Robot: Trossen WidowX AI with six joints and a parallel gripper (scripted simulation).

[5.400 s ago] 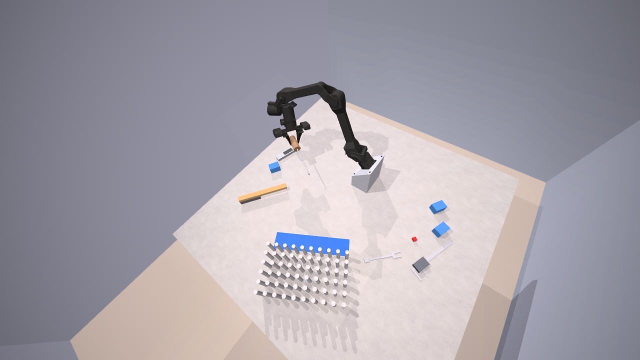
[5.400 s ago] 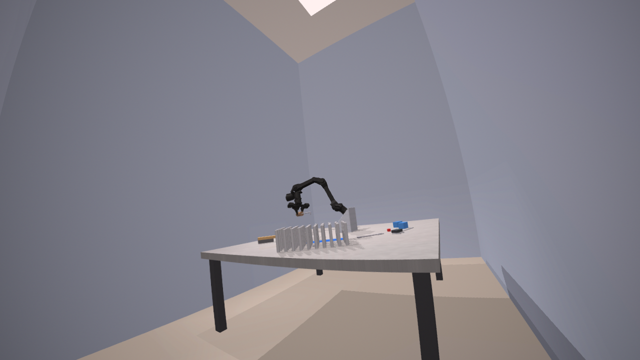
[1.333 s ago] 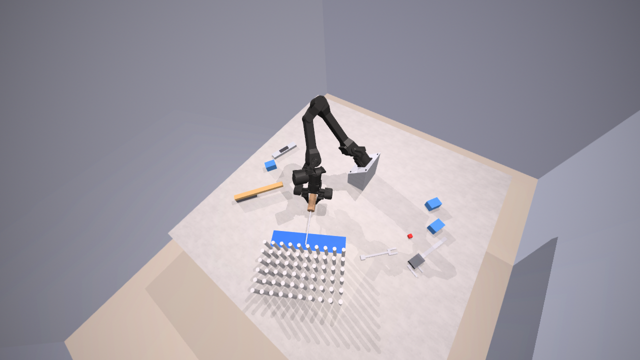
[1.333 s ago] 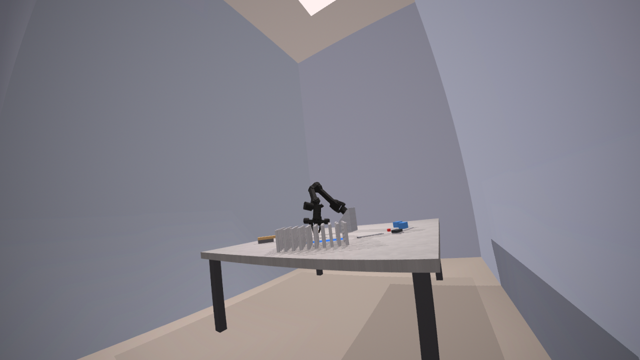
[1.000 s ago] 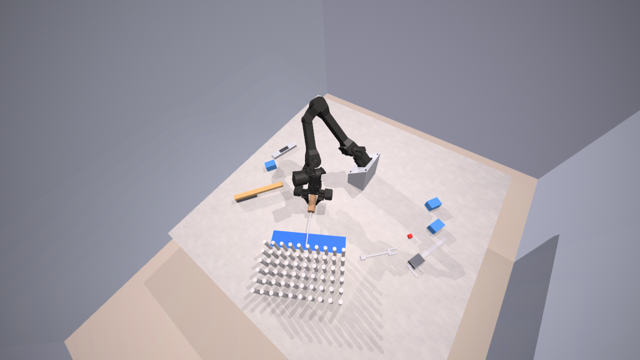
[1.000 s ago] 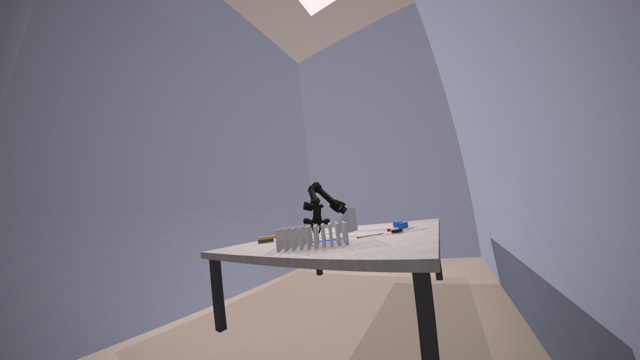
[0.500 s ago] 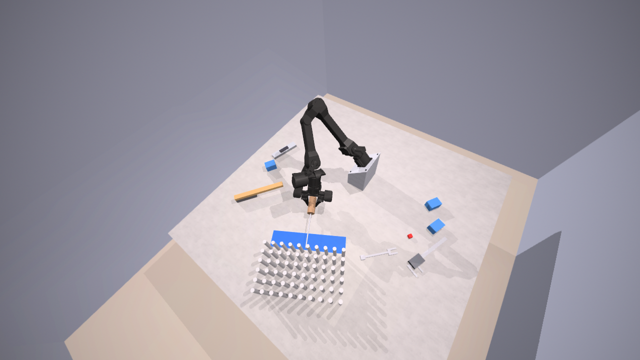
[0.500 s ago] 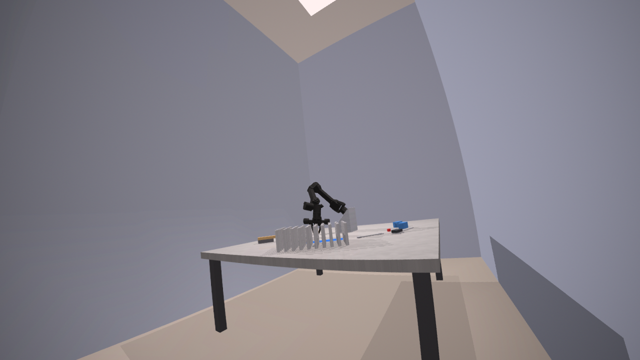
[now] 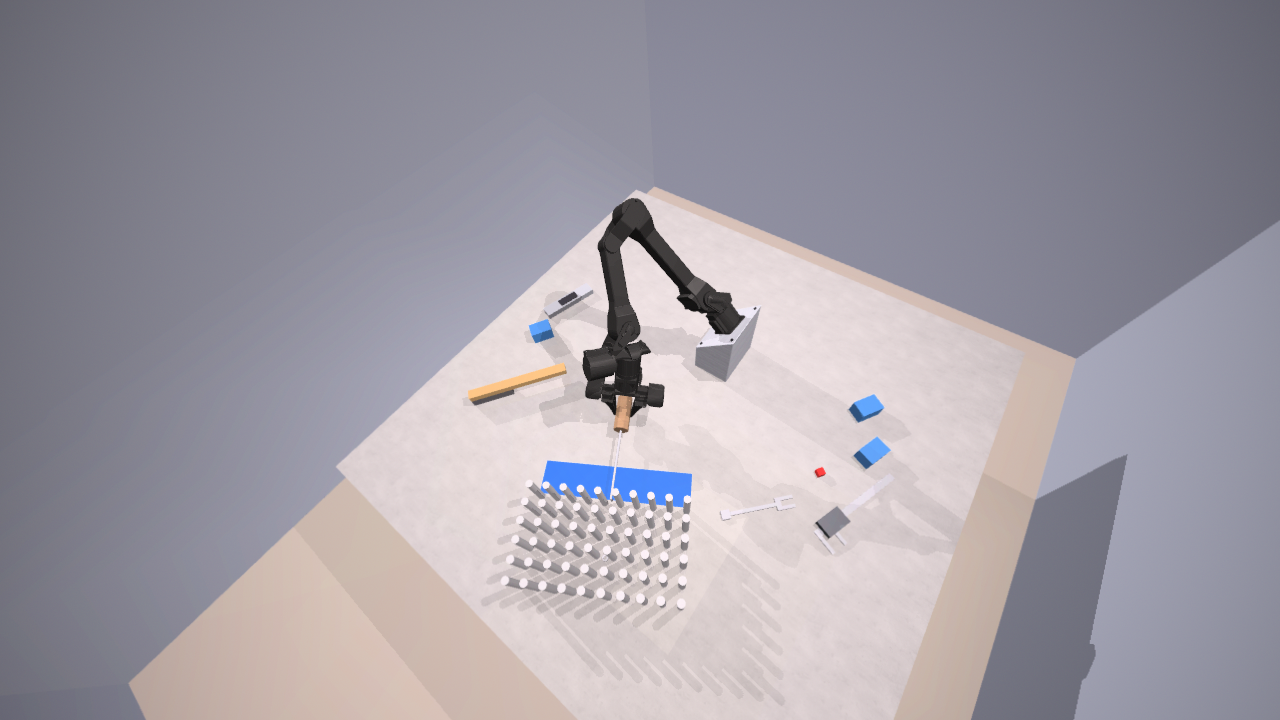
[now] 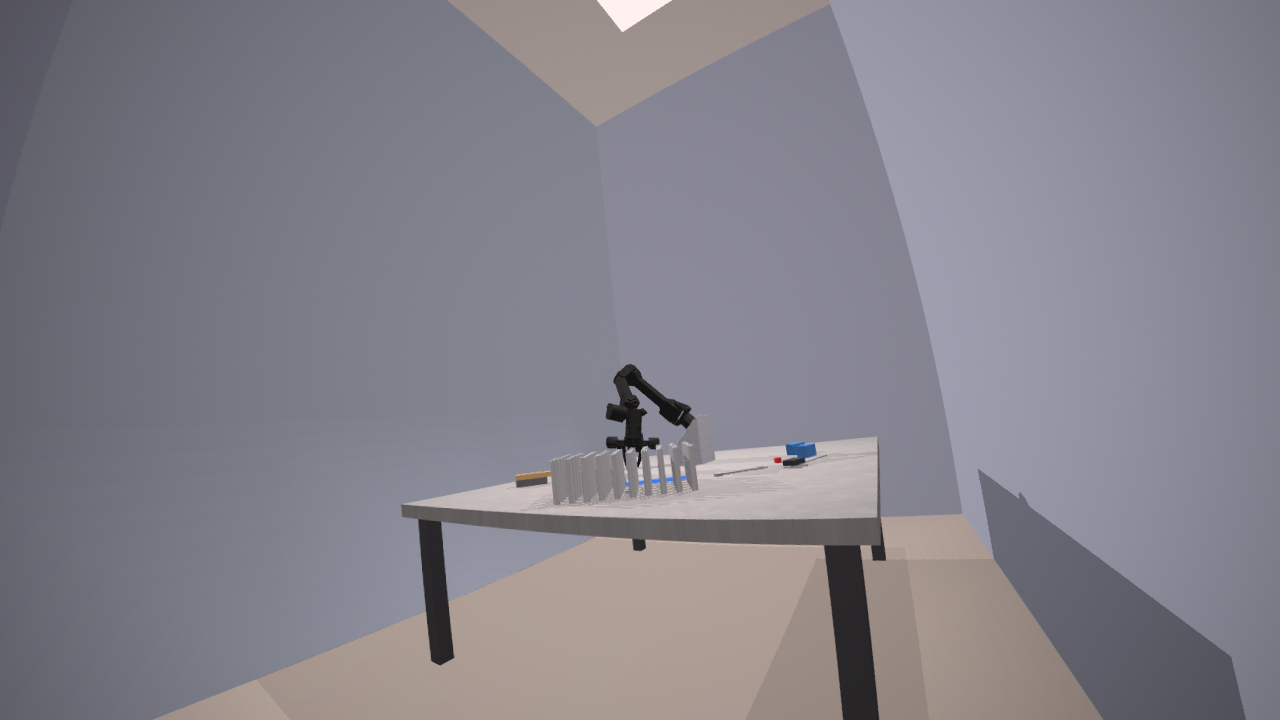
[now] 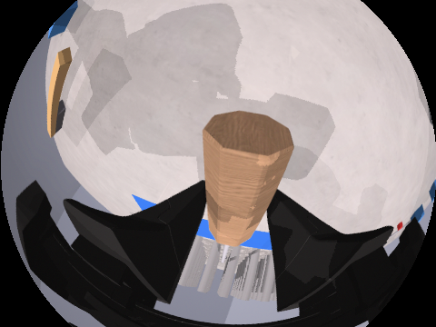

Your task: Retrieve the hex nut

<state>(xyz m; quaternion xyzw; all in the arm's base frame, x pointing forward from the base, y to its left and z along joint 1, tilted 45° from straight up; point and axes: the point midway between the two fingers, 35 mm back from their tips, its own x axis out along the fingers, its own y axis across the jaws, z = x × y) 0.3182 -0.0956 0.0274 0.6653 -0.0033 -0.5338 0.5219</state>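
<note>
Now: gripper tip 130 mm short of the blue taped strip, 100 mm to the right of it and 30 mm above it. Round my gripper tip: fork-ended tool (30 mm behind, 380 mm to the left, 30 mm below); red cube (190 mm behind, 450 mm to the left, 30 mm below).
</note>
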